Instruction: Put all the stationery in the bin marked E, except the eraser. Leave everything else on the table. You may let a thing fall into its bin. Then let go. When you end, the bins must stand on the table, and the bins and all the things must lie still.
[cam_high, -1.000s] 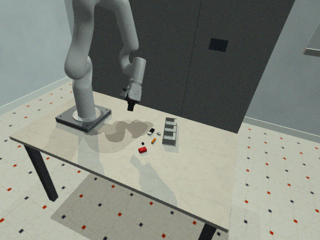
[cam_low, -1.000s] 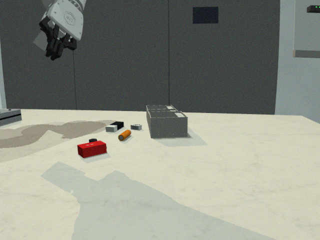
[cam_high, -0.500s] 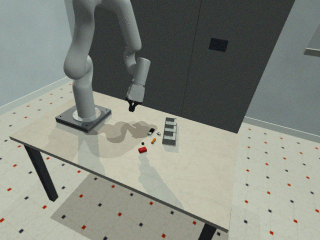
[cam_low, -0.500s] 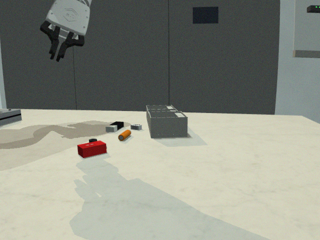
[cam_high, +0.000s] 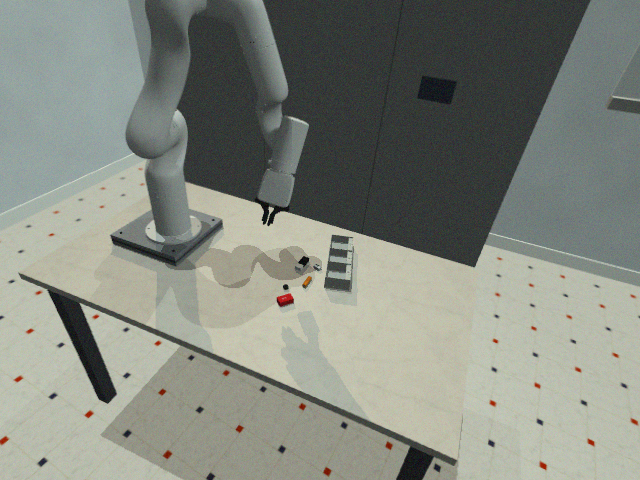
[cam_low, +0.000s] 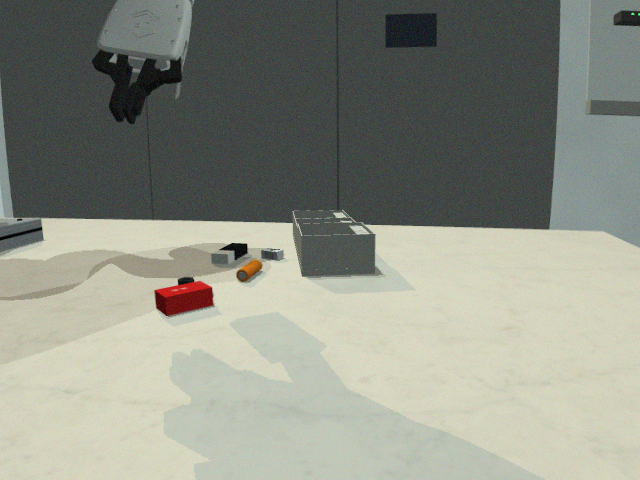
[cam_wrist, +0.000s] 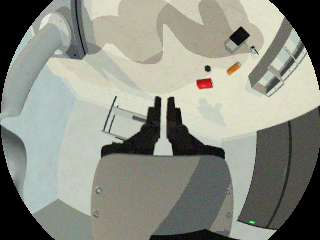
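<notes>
My hand is 19 cm short of the bin block, 16 cm to the right of it and 18 cm above it. Round my hand: black-and-white block 9 cm ahead, 7 cm to the left, 19 cm below; then orange cylinder 16 cm ahead, 1 cm to the left, 19 cm below; then black cap 11 cm ahead, 5 cm to the right, 20 cm below.
</notes>
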